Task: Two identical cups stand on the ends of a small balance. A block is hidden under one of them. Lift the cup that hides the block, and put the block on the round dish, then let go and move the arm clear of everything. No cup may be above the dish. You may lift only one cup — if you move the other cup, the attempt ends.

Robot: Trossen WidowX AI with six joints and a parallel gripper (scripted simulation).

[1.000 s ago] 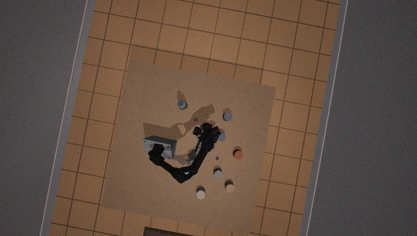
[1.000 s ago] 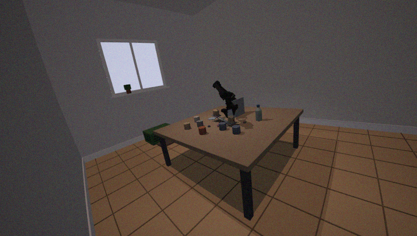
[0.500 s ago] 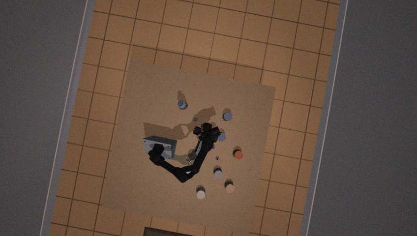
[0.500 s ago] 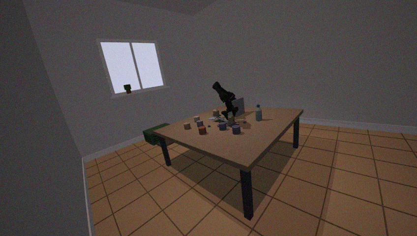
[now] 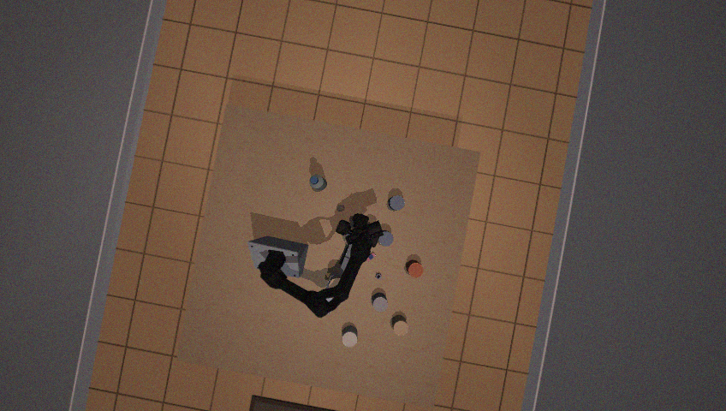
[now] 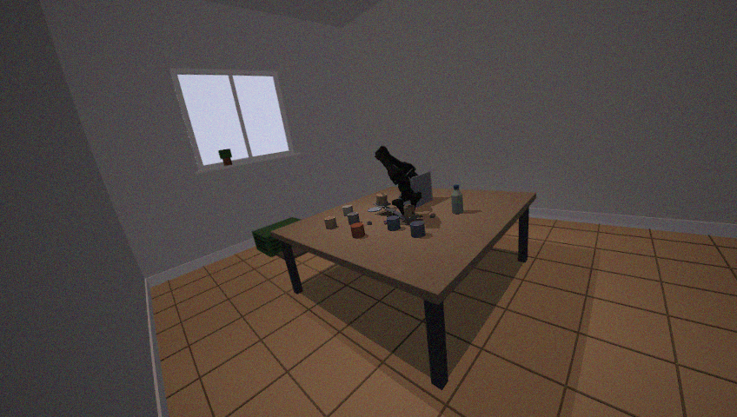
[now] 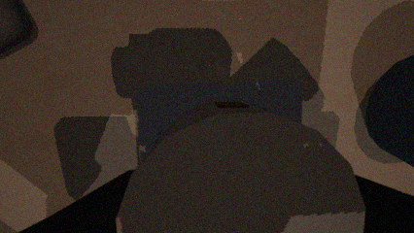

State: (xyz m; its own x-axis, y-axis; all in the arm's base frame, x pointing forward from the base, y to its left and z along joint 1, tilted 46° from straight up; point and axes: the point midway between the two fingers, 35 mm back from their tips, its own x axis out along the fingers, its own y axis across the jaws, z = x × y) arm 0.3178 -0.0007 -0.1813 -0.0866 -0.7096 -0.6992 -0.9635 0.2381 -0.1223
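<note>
My gripper tip is 10 cm to the right of the grey lump, 10 cm past it and 4 cm above it. From my gripper tip the other things lie so: grey cup: 32 cm to the right, 16 cm ahead, 1 cm below; balance: 13 cm to the right, 3 cm behind, 1 cm below; bottle: 22 cm behind, 21 cm to the left, 6 cm above.
</note>
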